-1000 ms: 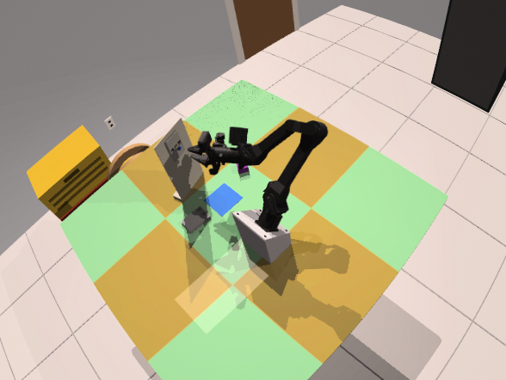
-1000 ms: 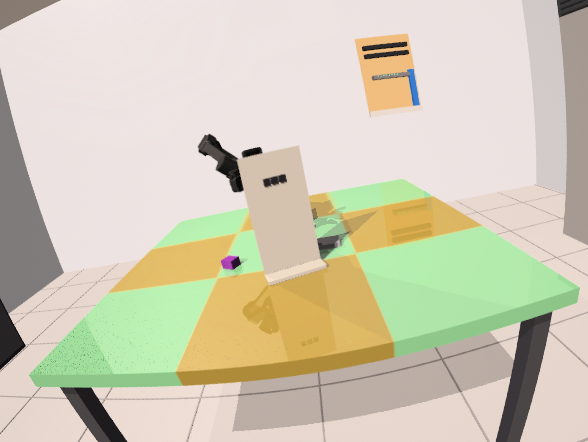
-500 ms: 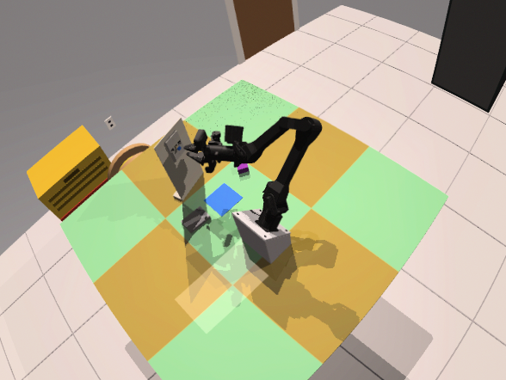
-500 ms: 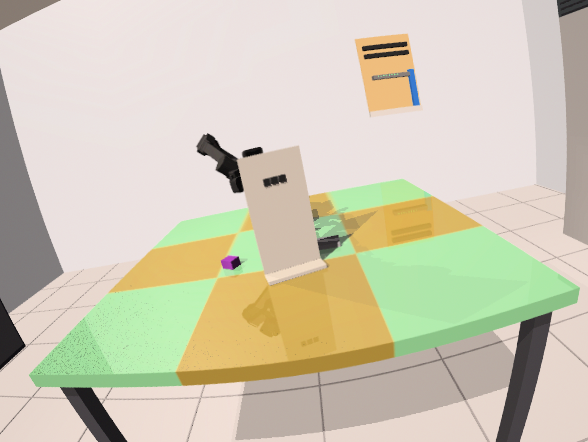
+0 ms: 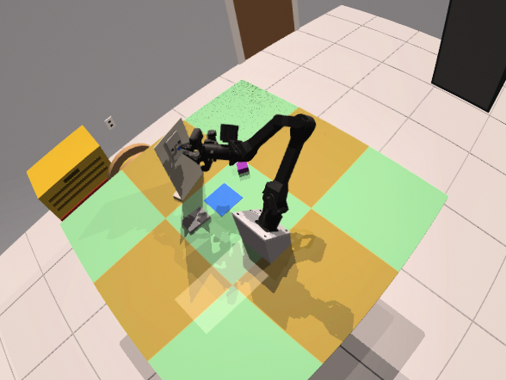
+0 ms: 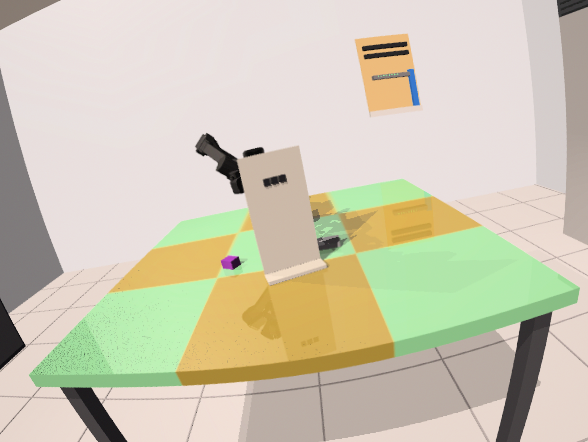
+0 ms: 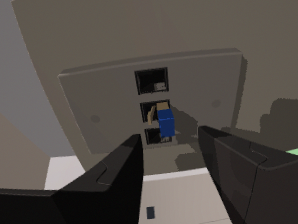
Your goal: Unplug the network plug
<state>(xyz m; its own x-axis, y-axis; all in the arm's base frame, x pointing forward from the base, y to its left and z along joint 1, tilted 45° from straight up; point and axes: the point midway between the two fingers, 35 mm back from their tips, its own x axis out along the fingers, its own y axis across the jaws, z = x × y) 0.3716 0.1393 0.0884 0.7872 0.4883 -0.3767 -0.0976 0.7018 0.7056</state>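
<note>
The network plug is 20 mm ahead of my gripper tip and 10 mm to the left of it. Also, from my gripper tip: blue marked square: 120 mm behind, 50 mm to the right, 260 mm below; then flat grey box: 120 mm behind, 100 mm to the left, 250 mm below; then upright grey panel: 40 mm ahead, 20 mm to the left, 100 mm below.
</note>
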